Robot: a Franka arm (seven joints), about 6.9 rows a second.
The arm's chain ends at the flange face. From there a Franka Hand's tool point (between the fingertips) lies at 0.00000 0.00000 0.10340 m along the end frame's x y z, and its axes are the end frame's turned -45 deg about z.
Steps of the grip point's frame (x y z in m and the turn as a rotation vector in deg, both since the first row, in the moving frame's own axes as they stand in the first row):
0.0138, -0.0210, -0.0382, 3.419, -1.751, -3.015
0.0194, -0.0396, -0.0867, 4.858, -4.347, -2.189
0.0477, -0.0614, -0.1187, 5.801, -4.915, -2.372
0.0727, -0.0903, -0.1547, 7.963, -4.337, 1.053
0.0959, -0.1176, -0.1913, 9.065, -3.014, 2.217
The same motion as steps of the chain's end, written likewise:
0.0016, -0.0227, -0.0380, 1.179, -3.656, -3.015
-0.0026, -0.0413, -0.0860, 0.361, -6.509, -2.189
0.0040, -0.0763, -0.1178, 0.626, -7.577, -2.372
0.0031, -0.1105, -0.1534, 2.564, -8.697, 1.053
-0.0002, -0.1430, -0.1899, 4.279, -8.541, 2.217

